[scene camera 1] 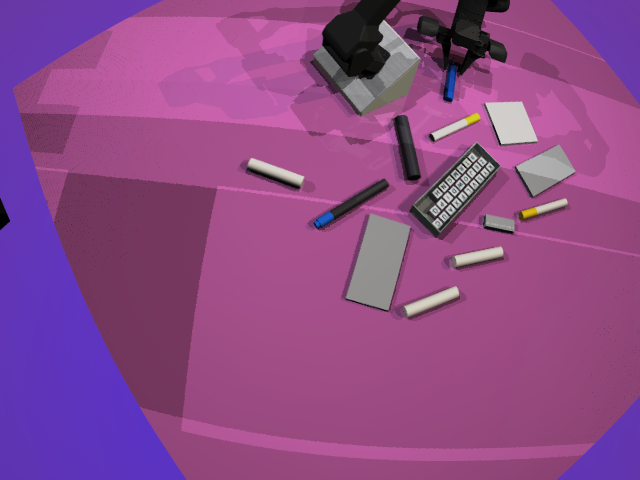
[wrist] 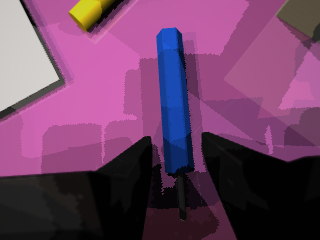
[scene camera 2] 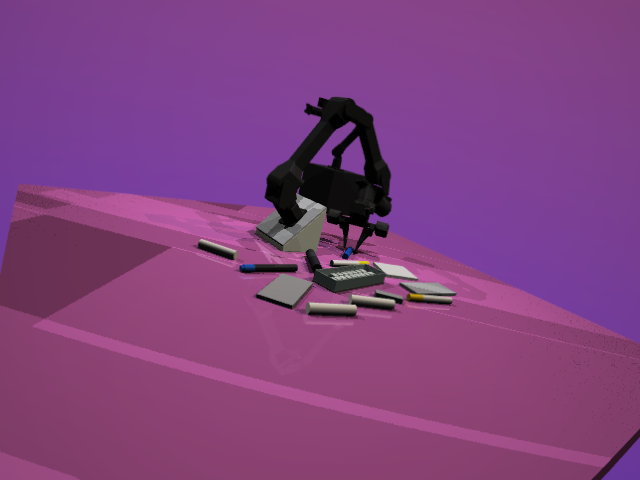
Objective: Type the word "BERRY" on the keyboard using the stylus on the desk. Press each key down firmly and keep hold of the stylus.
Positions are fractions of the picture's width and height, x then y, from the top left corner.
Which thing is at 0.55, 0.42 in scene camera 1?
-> A blue-tipped black marker.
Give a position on a blue stylus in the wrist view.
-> At 0.56, 0.65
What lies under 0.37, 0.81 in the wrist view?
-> My gripper.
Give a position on a grey plate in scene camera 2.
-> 0.45, 0.61
